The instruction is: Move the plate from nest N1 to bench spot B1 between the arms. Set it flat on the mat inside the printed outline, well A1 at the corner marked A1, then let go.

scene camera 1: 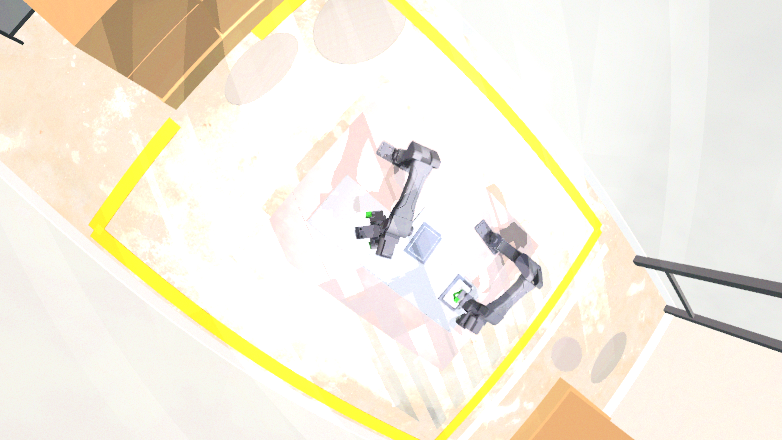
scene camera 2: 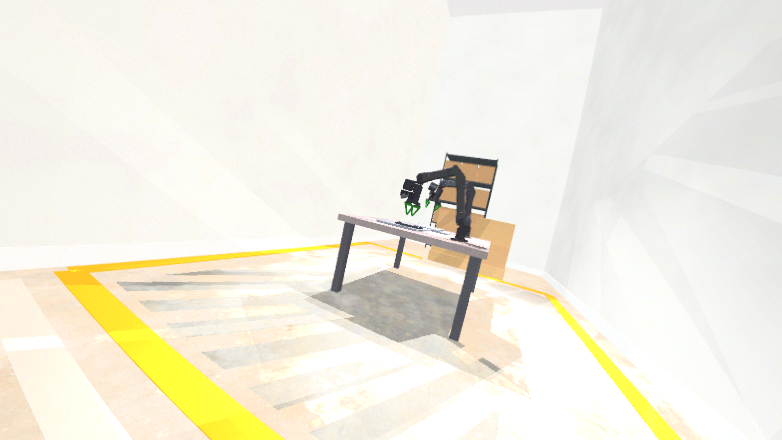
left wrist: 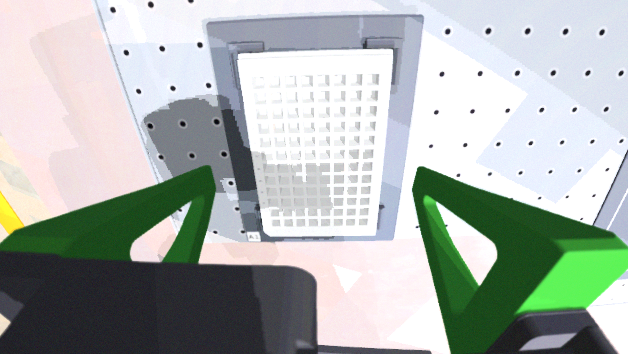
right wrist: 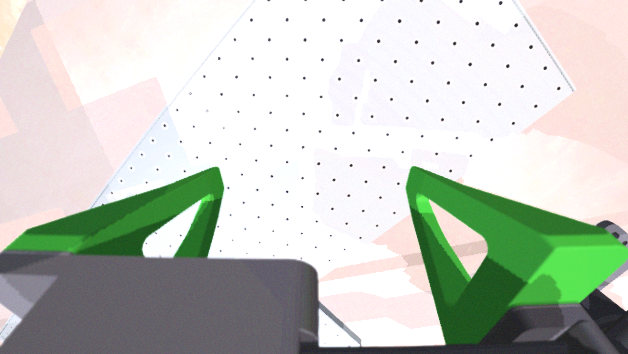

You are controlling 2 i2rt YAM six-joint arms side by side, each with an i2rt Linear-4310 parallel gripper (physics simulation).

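Frame: origin at the left arm's base, x ahead, y left, z up, level; millimetres.
Seen in the pictures: left gripper, fingertip midpoint: (scene camera 1: 460, 299) (scene camera 2: 409, 215) (left wrist: 313, 177); right gripper, fingertip midpoint: (scene camera 2: 429, 209) (right wrist: 314, 177); left arm's base, origin of the base link: (scene camera 1: 488, 237) (scene camera 2: 459, 240); right arm's base, origin of the base link: (scene camera 1: 397, 158).
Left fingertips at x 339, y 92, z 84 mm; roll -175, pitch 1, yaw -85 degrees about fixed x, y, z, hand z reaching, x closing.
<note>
Offsets run from my left fingertips to a thing's top centre. "*": to the spot under its first point. Level surfaces: height alone.
The white well plate @[dx -15, dy -3, dz -45 mm] (scene camera 1: 462, 285) (left wrist: 315, 125) lies flat in the grey nest @[* dx +53, dy -30, dz -53 mm] (scene camera 1: 444, 299) (left wrist: 401, 125), between its raised corner guides. The nest's A1 label @[* dx -97, dy +41, dz -59 mm] (left wrist: 254, 236) is at the lower left corner in the left wrist view. My left gripper (scene camera 1: 458, 296) (scene camera 2: 411, 208) (left wrist: 313, 177) is open above the plate, one finger out to each side of it, touching neither side. My right gripper (scene camera 1: 370, 229) (scene camera 2: 433, 204) (right wrist: 314, 177) is open and empty, high over a perforated board. The blue-grey mat @[dz -69 mm] (scene camera 1: 423, 242) with a pale printed outline lies between the arms.
Light perforated boards (left wrist: 465, 95) (right wrist: 300, 70) lie under the nest and below the right gripper. The table (scene camera 2: 481, 252) carries both arms. A shelf rack (scene camera 2: 492, 188) and a cardboard-coloured box (scene camera 2: 500, 246) stand beyond it. Yellow floor tape (scene camera 1: 511, 117) surrounds the area.
</note>
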